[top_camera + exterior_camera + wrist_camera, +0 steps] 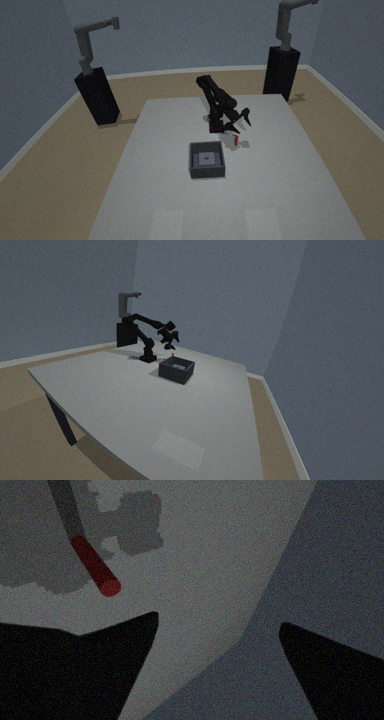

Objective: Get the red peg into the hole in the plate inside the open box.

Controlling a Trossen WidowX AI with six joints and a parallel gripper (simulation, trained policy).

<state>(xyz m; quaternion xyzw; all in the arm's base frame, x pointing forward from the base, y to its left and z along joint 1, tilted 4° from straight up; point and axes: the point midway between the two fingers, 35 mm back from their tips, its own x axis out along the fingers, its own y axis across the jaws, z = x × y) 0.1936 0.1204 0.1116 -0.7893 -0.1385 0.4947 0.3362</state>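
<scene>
My gripper tip is now 2 cm past the red peg, 4 cm to the left of it and 10 cm above it. From my gripper tip the other things lie so: dark grey box (10 cm ahead, 26 cm to the right, 11 cm below); then light plate (10 cm ahead, 26 cm to the right, 10 cm below).
</scene>
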